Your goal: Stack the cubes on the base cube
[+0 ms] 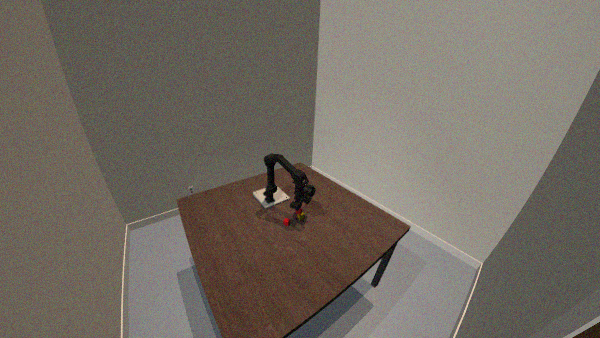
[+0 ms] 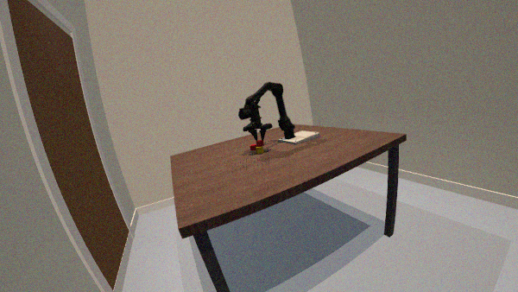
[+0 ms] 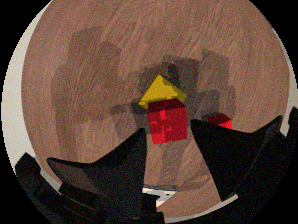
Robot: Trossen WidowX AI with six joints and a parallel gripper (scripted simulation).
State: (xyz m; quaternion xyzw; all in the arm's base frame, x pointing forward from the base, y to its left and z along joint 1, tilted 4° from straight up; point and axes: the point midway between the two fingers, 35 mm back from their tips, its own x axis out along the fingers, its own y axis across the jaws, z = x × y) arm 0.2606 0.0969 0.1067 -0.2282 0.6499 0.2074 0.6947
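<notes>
My gripper tip is now 2 cm above the red cube. The rest, counted from my gripper tip: yellow base cube (2 cm ahead, 1 cm to the left, 5 cm below).
</notes>
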